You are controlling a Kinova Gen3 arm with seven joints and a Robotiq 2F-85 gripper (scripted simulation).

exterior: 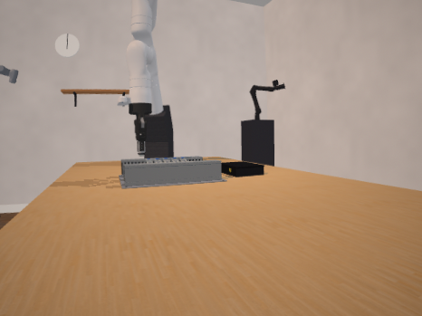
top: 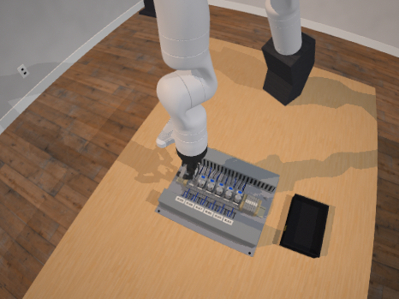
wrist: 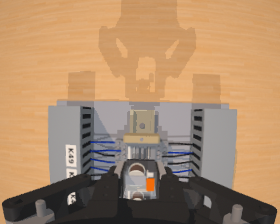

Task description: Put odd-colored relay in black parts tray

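The black parts tray lies 36 cm to the left of my hand, 9 cm below it and 3 cm behind it. The rest, counted from my hand: relay (1 cm below).
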